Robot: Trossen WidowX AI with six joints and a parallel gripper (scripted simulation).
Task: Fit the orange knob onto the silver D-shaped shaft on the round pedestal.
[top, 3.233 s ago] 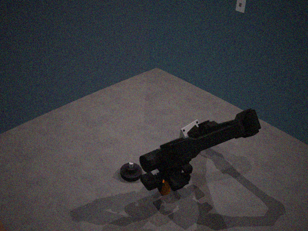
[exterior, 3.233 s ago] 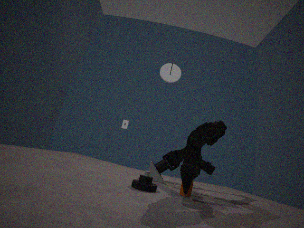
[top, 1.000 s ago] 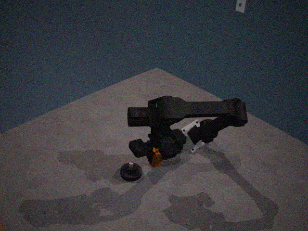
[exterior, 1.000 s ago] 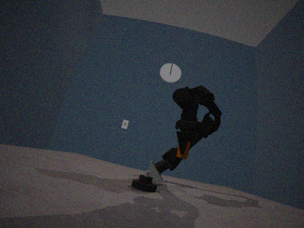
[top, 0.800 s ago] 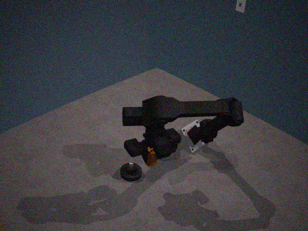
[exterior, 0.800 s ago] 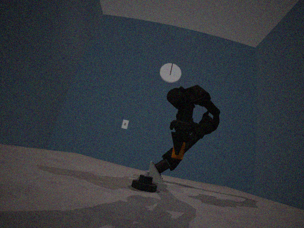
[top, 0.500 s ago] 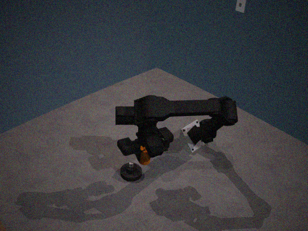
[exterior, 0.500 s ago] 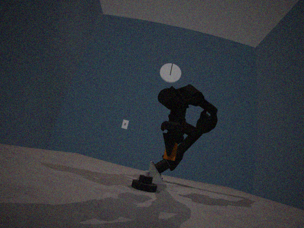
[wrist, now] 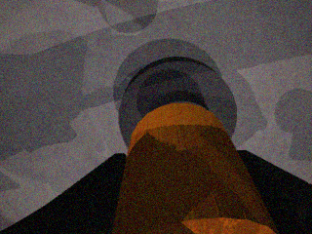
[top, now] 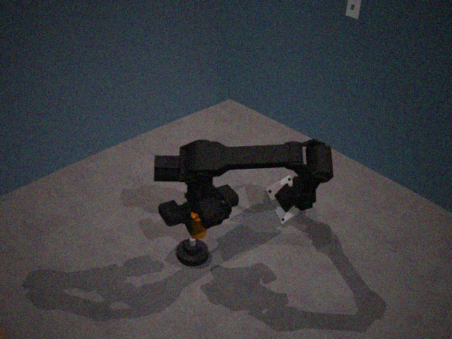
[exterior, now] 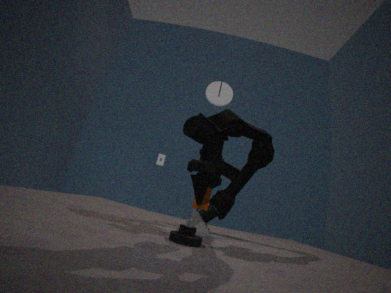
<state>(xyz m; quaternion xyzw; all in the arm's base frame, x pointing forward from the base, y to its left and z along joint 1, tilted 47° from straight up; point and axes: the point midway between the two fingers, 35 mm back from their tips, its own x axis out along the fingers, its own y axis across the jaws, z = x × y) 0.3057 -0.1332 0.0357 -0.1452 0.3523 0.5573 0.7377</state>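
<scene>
The round pedestal is 7 cm below my gripper tip and 2 cm to the right of it. Also, from my gripper tip: orange knob: 3 cm above.
</scene>
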